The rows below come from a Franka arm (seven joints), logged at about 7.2 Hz.
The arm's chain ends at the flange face. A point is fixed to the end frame.
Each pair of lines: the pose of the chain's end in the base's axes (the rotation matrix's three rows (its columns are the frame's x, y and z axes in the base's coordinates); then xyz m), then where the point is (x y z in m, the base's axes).
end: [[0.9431 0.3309 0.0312], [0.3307 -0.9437 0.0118], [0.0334 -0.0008 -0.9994]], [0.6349 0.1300 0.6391]
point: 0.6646 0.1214 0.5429
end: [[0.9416 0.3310 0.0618], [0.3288 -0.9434 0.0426], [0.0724 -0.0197 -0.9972]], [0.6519 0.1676 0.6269]
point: 0.6846 0.1620 0.5314
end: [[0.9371 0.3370 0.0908], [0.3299 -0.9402 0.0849], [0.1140 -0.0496 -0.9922]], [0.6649 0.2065 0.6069]
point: 0.7004 0.2051 0.5123
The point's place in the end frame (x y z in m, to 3 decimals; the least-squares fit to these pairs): 0.022 0.018 0.097
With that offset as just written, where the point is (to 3 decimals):
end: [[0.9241 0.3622 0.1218], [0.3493 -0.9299 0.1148], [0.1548 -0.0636 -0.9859]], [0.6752 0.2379 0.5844]
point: 0.714 0.240 0.491
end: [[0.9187 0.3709 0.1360], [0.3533 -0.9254 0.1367], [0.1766 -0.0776 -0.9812]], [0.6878 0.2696 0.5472]
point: 0.728 0.274 0.455
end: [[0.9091 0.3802 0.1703], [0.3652 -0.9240 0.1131], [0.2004 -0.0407 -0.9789]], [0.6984 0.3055 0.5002]
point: 0.742 0.308 0.409
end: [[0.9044 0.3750 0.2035], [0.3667 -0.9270 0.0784], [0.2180 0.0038 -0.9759]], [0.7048 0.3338 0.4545]
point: 0.751 0.333 0.365
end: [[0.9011 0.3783 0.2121], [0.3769 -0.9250 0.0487], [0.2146 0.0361 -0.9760]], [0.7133 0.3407 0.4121]
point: 0.761 0.337 0.323
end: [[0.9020 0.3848 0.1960], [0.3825 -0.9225 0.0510], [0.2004 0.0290 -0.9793]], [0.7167 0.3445 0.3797]
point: 0.762 0.341 0.290
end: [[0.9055 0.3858 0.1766], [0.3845 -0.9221 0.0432], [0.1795 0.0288 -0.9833]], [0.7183 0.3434 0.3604]
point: 0.762 0.339 0.269
